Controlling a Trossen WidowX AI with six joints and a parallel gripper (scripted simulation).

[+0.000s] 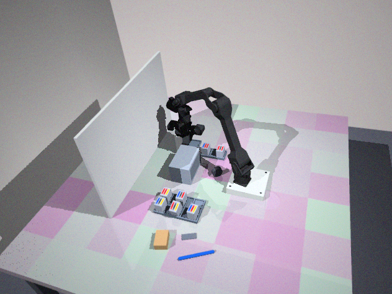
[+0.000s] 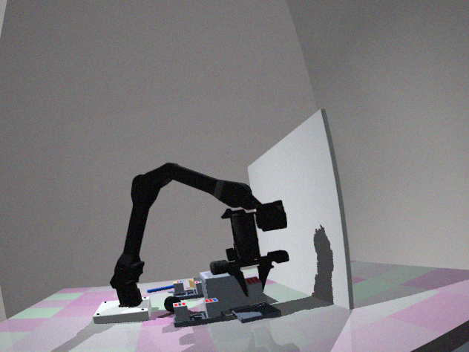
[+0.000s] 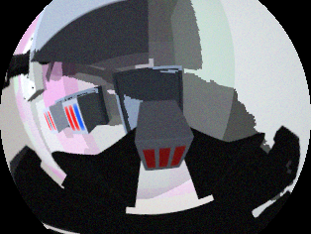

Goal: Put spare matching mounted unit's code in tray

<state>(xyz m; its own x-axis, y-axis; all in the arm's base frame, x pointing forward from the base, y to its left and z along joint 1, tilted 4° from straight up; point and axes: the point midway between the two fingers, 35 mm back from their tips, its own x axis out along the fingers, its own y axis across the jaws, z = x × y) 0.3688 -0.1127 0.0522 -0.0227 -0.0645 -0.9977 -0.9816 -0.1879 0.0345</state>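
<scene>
My gripper tip is 50 mm above the dark tray and 10 mm past it. Also, from my gripper tip: black round object: 230 mm behind, 110 mm to the left, 30 mm below; grey spare: 30 mm above; mounted unit: 160 mm to the left, 90 mm behind.
</scene>
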